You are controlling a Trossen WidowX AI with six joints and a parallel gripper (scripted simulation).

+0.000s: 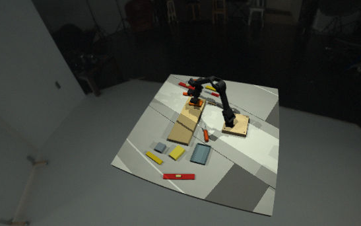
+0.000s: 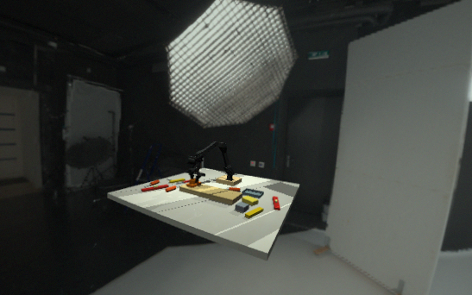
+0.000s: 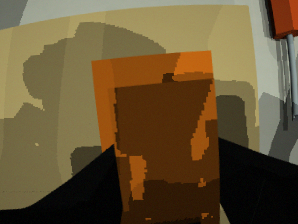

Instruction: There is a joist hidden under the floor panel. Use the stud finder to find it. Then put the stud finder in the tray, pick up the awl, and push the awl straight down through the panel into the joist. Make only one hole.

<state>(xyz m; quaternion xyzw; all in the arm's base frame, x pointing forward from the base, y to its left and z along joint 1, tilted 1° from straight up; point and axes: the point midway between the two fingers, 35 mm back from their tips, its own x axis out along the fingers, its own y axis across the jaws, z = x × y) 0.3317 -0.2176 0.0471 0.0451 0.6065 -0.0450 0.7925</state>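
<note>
My gripper tip is now 15 cm past the blue-grey tray, 51 cm to the right of it and 5 cm above it. Round my gripper tip: stud finder 2 cm behind, 2 cm above; yellow block 4 cm ahead, 53 cm to the left, 5 cm below; awl 19 cm behind, 4 cm to the right, 6 cm below.
</note>
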